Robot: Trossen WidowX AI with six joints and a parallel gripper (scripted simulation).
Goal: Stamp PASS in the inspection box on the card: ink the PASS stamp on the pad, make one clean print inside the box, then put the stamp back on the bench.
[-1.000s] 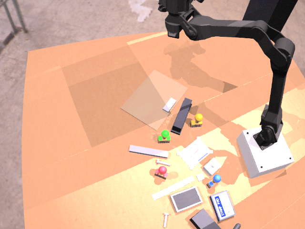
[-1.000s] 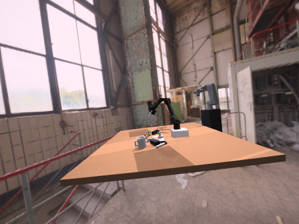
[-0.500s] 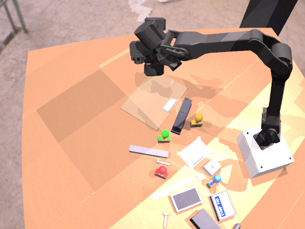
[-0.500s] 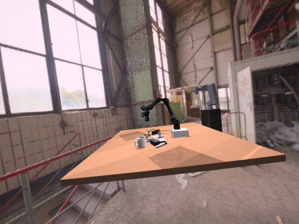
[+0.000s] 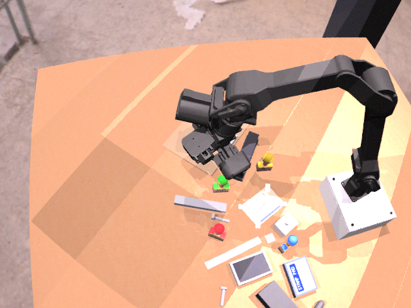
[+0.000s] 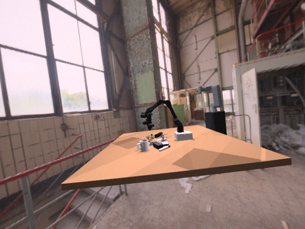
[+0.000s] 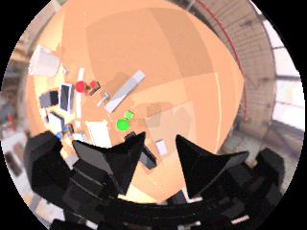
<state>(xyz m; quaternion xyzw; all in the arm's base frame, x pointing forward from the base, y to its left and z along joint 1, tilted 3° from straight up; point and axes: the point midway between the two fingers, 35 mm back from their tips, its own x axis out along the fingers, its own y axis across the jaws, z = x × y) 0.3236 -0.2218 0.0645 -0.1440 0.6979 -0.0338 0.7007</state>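
Now: gripper tip 1 cm past the green-knobbed stamp, 6 cm to the right of it and 8 cm above it. From my gripper tip the other things lie so: grey bar: 5 cm ahead, 8 cm to the left, 10 cm below; then yellow stamp: 15 cm behind, 5 cm to the left, 8 cm below; then red stamp: 5 cm ahead, 17 cm to the left, 8 cm below.
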